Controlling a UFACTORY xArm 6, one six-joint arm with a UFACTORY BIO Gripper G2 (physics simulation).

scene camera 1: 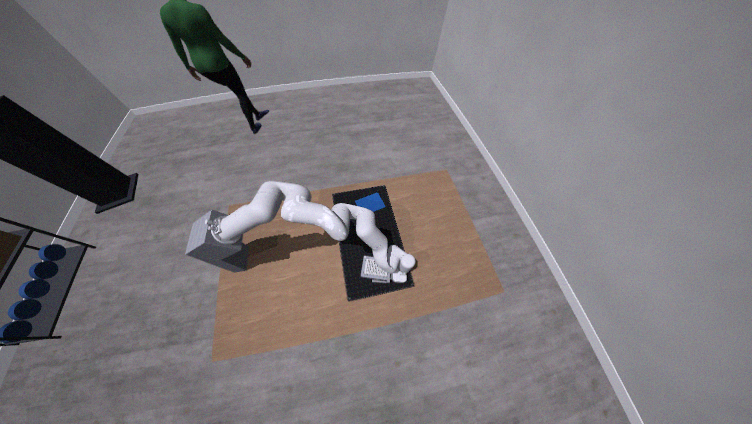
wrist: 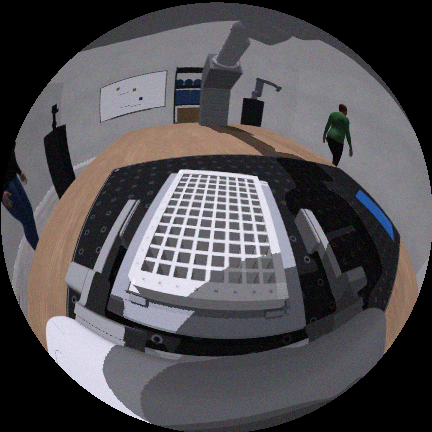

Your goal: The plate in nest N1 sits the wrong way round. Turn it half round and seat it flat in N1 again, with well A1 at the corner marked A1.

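Observation:
The white plate (scene camera 1: 374, 267) (wrist: 212, 225) with its grid of square wells lies in a light grey nest (wrist: 240, 322) on the black perforated board. It looks level in the wrist view. The well labels and the A1 corner mark are too small to read. My gripper (scene camera 1: 388, 277) (wrist: 216, 225) is open, with one finger on each side of the plate and a gap to it on both sides. Nothing is between the fingers that they touch. In the scene view the arm's wrist hides part of the plate and the fingers.
The black board (scene camera 1: 358, 290) (wrist: 100, 205) lies on the wooden table top (scene camera 1: 447, 226) (wrist: 165, 142). A flat blue rectangle (scene camera 1: 370, 202) (wrist: 376, 216) is at the board's far end from the plate. A person in green (scene camera 1: 202, 42) (wrist: 338, 127) stands beyond the table.

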